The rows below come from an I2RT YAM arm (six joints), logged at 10 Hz.
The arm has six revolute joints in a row. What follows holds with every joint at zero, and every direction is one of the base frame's.
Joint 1 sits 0.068 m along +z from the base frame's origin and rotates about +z.
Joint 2 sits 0.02 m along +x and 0.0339 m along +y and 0.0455 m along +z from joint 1 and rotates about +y.
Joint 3 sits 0.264 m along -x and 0.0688 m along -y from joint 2 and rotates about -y.
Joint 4 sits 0.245 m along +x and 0.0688 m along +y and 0.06 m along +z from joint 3 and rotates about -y.
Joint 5 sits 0.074 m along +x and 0.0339 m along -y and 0.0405 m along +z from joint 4 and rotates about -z.
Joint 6 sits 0.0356 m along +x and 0.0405 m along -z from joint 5 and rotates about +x.
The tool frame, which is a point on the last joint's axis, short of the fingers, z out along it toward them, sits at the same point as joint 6; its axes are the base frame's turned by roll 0, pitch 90 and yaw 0 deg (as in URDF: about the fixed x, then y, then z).
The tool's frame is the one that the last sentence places.
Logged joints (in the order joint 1, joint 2, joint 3, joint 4, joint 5, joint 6), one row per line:
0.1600, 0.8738, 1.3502, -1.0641, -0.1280, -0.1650
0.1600, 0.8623, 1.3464, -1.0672, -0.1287, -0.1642
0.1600, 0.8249, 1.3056, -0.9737, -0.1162, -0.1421
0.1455, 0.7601, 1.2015, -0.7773, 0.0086, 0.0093
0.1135, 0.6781, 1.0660, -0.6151, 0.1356, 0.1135
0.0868, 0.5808, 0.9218, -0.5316, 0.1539, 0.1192
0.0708, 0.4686, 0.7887, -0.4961, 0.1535, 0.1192
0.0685, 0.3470, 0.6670, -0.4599, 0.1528, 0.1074
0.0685, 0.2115, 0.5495, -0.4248, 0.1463, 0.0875
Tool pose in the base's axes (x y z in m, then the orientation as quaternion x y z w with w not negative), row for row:
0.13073, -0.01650, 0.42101, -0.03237, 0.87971, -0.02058, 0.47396
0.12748, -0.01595, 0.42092, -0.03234, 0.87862, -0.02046, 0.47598
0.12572, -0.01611, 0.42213, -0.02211, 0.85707, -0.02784, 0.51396
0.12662, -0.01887, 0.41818, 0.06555, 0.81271, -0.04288, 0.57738
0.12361, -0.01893, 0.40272, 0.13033, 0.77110, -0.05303, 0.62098
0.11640, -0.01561, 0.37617, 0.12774, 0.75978, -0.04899, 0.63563
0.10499, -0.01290, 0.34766, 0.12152, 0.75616, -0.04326, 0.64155
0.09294, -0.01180, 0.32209, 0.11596, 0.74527, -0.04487, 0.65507
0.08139, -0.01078, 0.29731, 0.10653, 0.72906, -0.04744, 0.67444
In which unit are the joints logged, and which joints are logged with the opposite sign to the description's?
The joints are logged in radians. Opposite sign: joint 1.
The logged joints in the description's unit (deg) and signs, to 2 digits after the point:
-9.17, 50.07, 77.36, -60.97, -7.33, -9.45
-9.17, 49.41, 77.14, -61.15, -7.37, -9.41
-9.17, 47.26, 74.81, -55.79, -6.66, -8.14
-8.34, 43.55, 68.84, -44.54, 0.49, 0.53
-6.50, 38.85, 61.08, -35.24, 7.77, 6.50
-4.97, 33.28, 52.82, -30.46, 8.82, 6.83
-4.06, 26.85, 45.19, -28.42, 8.79, 6.83
-3.92, 19.88, 38.22, -26.35, 8.75, 6.15
-3.92, 12.12, 31.48, -24.34, 8.38, 5.01

